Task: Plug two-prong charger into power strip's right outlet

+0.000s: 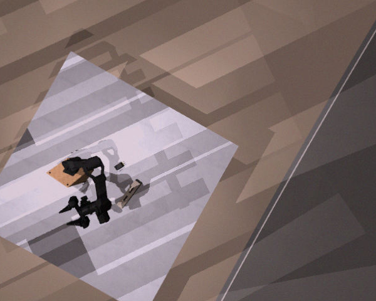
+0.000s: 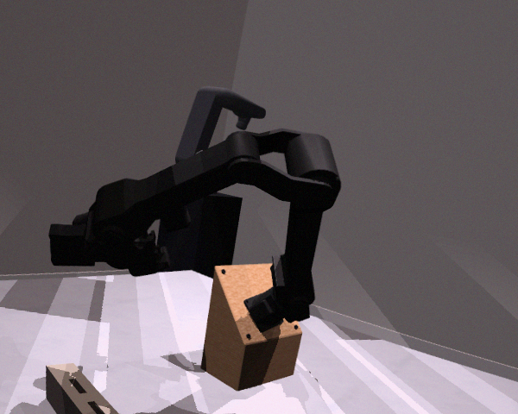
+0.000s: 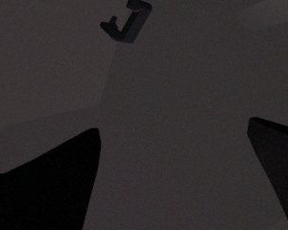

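Now: the two-prong charger 80 mm ahead of my gripper tip, 340 mm to the left of it and 260 mm below it.
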